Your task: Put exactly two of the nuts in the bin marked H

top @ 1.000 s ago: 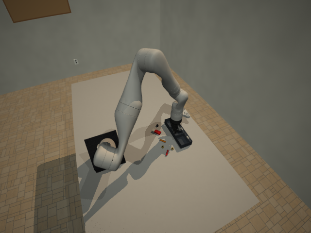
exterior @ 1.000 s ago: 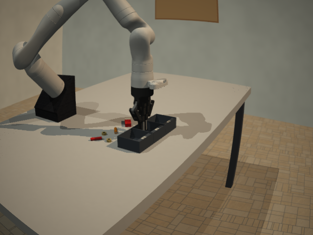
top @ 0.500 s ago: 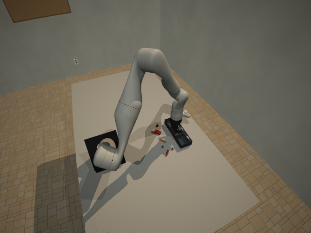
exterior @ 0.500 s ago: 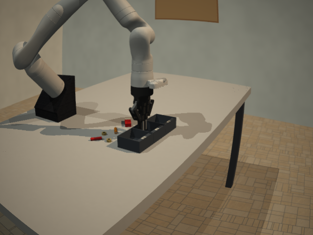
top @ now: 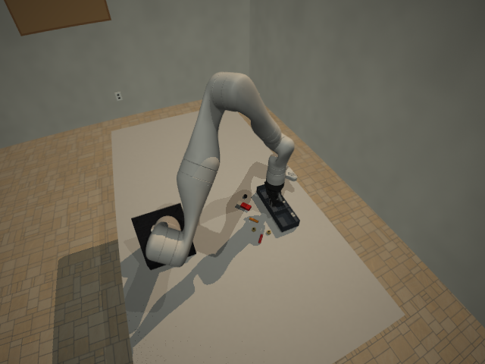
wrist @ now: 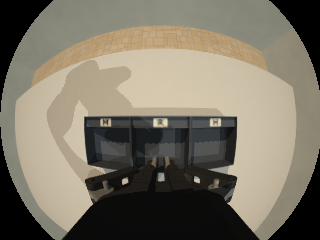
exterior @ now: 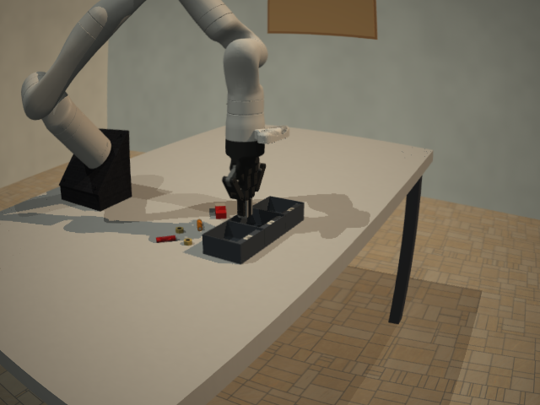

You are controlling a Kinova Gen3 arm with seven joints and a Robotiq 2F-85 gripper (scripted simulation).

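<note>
Now: the black three-compartment bin row 40 mm below my hand and 30 mm ahead of it. The rest, counted from my hand: orange cylinder: 100 mm behind, 50 mm below, 10 mm to the right; black piece: 130 mm to the left, 70 mm behind, 50 mm below; red block: 100 mm behind, 80 mm to the left, 50 mm below.
</note>
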